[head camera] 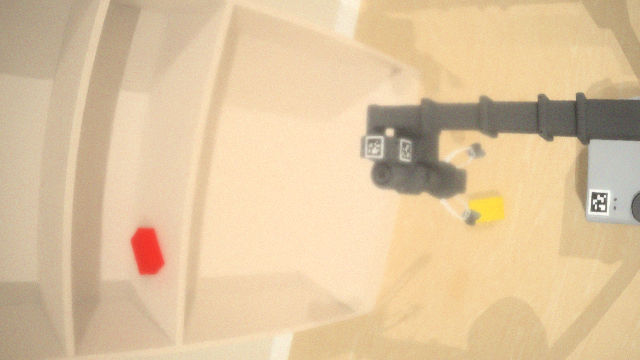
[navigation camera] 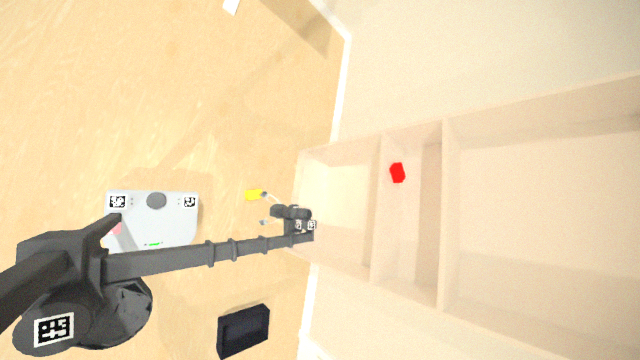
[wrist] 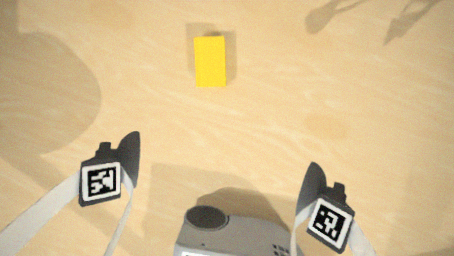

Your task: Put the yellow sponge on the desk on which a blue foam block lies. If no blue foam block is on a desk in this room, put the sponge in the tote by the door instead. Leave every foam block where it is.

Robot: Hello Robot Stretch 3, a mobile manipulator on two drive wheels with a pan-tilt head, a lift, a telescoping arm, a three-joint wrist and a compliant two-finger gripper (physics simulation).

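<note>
The yellow sponge (head camera: 492, 209) (navigation camera: 253, 194) (wrist: 210, 61) lies flat on the wooden floor between the robot's base and a tall shelf unit. My gripper (head camera: 474, 183) (navigation camera: 264, 208) (wrist: 221, 165) is open, its fingers wide apart with nothing between them. It hangs above the floor near the shelf unit. In the wrist view the sponge is ahead of the fingertips, left of centre; in the head view one fingertip overlaps the sponge's edge from above. A red block (head camera: 147, 251) (navigation camera: 397, 172) lies in a shelf compartment. No desk and no blue foam block show in these views.
The pale shelf unit (head camera: 192, 200) (navigation camera: 376, 200) stands against the wall, right beside the wrist. A dark open-topped box (navigation camera: 243, 330) stands on the floor near the wall, on the arm's other side from the sponge. The robot's grey base (head camera: 605, 170) (navigation camera: 175, 220) (wrist: 245, 232) is behind the sponge.
</note>
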